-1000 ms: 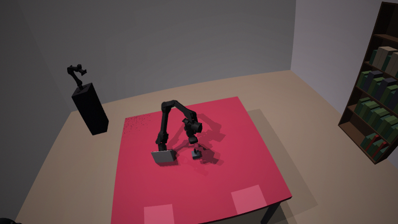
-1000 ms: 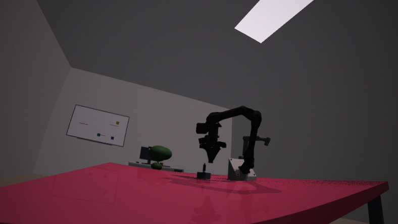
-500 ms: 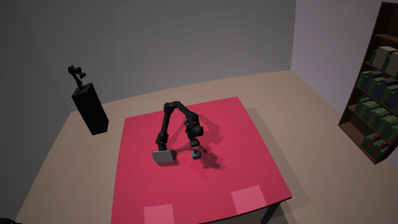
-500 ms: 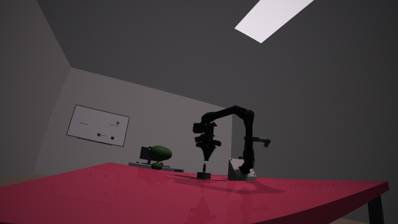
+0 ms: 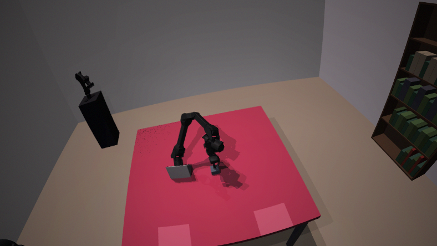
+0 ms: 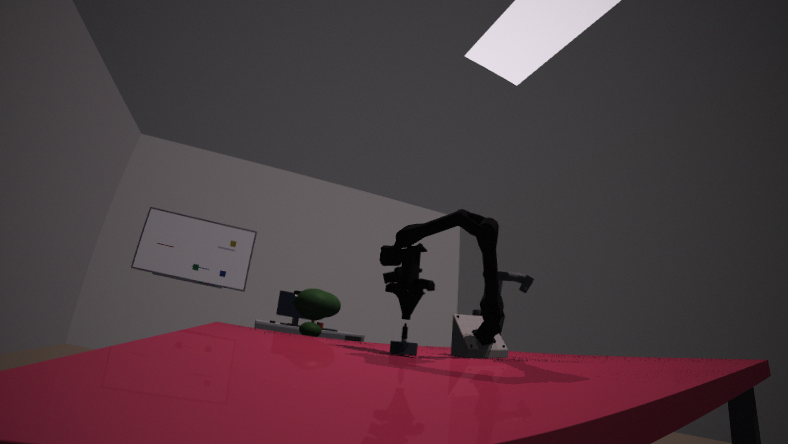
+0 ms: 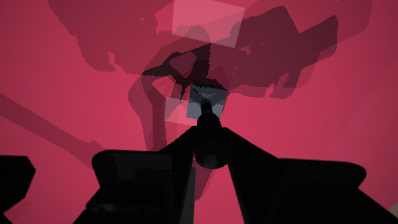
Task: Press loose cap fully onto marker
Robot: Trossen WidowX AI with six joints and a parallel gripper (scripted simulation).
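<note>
The small grey holder block lies 100 mm below my gripper tip. From my gripper tip the other things lie so: dark cap: 10 mm above.
</note>
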